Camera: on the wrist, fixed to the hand. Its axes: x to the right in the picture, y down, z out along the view.
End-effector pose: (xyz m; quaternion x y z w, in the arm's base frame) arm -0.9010 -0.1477 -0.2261 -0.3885 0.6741 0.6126 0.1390
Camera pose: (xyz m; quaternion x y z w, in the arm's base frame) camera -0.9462 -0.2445 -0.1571 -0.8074 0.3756 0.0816 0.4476
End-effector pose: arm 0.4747 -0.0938 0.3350 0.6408 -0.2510 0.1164 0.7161
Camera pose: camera 0.4675 0.0061 0.4134 0.7459 0.4336 -0.1983 0.4651
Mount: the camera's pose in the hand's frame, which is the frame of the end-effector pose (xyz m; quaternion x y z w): 0.0183 0.0860 -0.0919 0.2368 0.2134 -0.6612 0.6791
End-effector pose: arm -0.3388 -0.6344 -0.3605 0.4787 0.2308 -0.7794 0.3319
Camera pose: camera -0.2267 -0.6355 -0.4206 -0.4174 -0.3595 0.7012 0.4526
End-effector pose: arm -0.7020 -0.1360 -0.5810 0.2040 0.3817 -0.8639 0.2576
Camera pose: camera -0.6504 -0.1206 -0.6962 -0.1315 -0.2445 0.8039 0.5260
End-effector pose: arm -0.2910 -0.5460 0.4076 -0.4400 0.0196 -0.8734 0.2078
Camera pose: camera -0.3423 -0.6451 0.3466 0.0762 0.4401 0.8291 0.3364
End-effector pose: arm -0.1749 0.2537 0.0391 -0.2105 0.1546 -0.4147 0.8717
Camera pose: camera -0.1480 0.2661 -0.0846 0.0497 0.0536 -0.9395 0.3346
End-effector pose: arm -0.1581 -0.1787 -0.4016 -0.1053 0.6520 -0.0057 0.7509
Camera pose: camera -0.2565 -0.1111 -0.4455 -0.3236 0.5320 -0.6772 0.3920
